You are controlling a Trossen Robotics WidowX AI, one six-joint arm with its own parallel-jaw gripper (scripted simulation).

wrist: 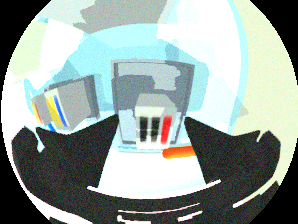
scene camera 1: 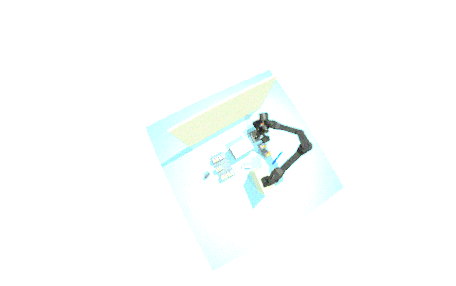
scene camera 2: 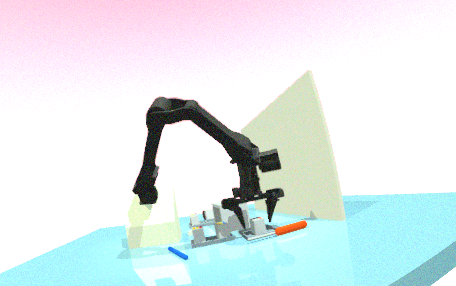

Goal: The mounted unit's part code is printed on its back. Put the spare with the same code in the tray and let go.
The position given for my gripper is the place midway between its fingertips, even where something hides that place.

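My gripper's open and holding nothing; you'd find the gripper (scene camera 2: 257, 225) there and also at (wrist: 152, 119). I can see a tray (wrist: 130, 77), and there's a tall beige panel (scene camera 2: 294, 123), which shows at (scene camera 1: 216, 117) too. Then there's a grey spare (wrist: 155, 114), but scene camera 1 does not show the spare, since it's hidden by my gripper there.
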